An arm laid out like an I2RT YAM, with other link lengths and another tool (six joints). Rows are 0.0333 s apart.
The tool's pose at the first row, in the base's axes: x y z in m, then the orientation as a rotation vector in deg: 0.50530 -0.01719 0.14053 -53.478 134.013 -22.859
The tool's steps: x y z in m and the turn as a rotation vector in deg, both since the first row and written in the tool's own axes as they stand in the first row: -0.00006 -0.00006 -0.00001 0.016 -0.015 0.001; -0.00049 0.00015 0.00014 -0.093 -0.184 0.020; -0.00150 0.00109 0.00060 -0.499 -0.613 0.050; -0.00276 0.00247 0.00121 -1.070 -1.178 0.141; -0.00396 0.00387 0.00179 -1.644 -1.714 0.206; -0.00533 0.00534 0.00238 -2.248 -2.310 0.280; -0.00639 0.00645 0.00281 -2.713 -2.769 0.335
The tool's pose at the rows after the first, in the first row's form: 0.50536 -0.01719 0.14059 -53.469 133.993 -22.868; 0.50559 -0.01675 0.14055 -53.497 133.892 -22.644; 0.50597 -0.01540 0.14016 -53.648 133.678 -21.934; 0.50636 -0.01357 0.13955 -53.800 133.427 -20.939; 0.50668 -0.01177 0.13893 -53.982 133.188 -19.969; 0.50707 -0.00980 0.13834 -54.164 132.904 -18.930; 0.50737 -0.00829 0.13791 -54.304 132.682 -18.132
